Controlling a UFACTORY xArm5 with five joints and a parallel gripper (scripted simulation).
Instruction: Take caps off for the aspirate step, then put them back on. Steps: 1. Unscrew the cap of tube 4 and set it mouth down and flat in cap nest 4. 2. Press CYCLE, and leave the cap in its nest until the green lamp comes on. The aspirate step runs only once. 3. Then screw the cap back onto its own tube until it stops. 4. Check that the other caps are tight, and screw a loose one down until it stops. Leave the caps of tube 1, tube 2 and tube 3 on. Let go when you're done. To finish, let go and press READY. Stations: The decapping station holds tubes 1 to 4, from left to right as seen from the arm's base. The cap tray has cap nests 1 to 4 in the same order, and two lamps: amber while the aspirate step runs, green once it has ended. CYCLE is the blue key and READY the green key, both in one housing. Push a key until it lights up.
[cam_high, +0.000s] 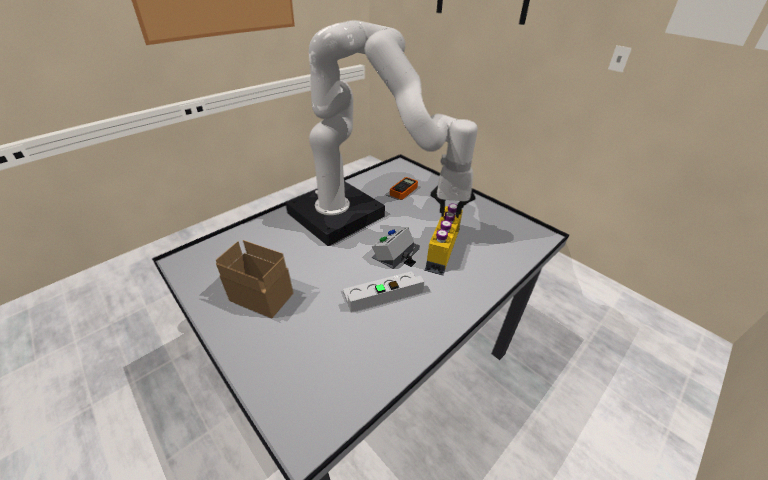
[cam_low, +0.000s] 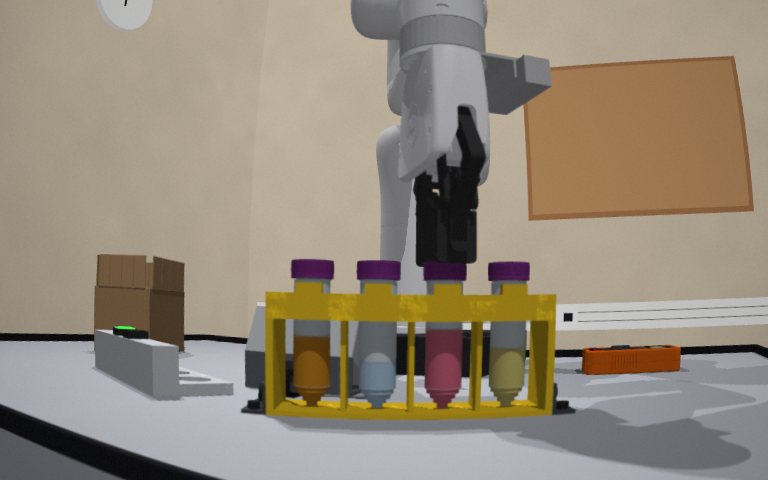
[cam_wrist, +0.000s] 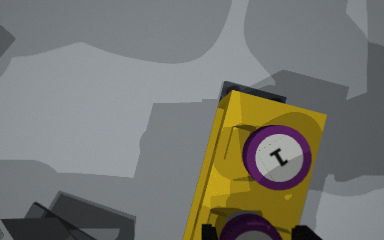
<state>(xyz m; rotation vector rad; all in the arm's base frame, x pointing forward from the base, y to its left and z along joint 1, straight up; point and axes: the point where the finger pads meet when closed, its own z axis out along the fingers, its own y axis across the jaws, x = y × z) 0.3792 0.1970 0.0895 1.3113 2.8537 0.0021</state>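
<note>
My gripper is now 100 mm past the green ready key, 200 mm to the left of it and 70 mm above it. From my hand the other things lie so: blue cycle key: 110 mm behind, 160 mm to the right, 70 mm below; then grey key housing: 80 mm behind, 180 mm to the right, 90 mm below; then orange meter: 340 mm behind, 140 mm to the left, 120 mm below.
</note>
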